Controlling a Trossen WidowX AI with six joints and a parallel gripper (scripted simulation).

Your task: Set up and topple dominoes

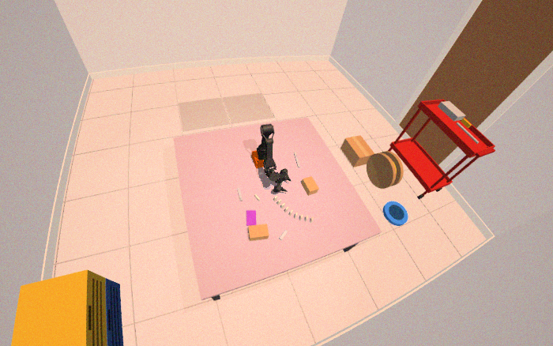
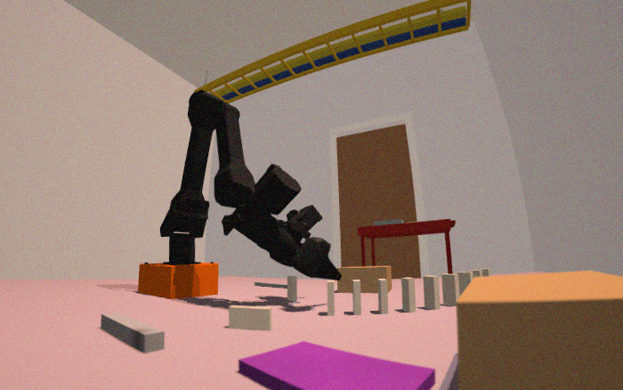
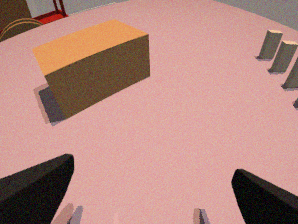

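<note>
Now: gripper tip 30 cm to the left of the magenta flat plate, 20 cm short of it and 5 cm above it.
</note>
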